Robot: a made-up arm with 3 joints. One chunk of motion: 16 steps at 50 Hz.
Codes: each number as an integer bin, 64 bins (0 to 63) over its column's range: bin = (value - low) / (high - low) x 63, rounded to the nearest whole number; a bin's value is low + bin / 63 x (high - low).
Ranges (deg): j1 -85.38..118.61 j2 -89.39..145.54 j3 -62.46..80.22
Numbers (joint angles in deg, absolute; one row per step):
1: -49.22 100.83 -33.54
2: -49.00 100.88 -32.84
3: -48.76 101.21 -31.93
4: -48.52 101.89 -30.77
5: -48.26 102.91 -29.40
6: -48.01 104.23 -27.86
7: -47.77 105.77 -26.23
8: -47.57 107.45 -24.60
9: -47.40 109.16 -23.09
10: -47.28 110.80 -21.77
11: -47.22 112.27 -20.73
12: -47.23 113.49 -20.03
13: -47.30 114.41 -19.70
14: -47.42 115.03 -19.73
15: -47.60 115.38 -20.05
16: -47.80 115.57 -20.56
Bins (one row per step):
1: 11 51 13
2: 11 51 13
3: 11 51 13
4: 11 51 14
5: 11 52 15
6: 12 52 15
7: 12 52 16
8: 12 53 17
9: 12 53 17
10: 12 54 18
11: 12 54 18
12: 12 54 19
13: 12 55 19
14: 12 55 19
15: 12 55 19
16: 12 55 19

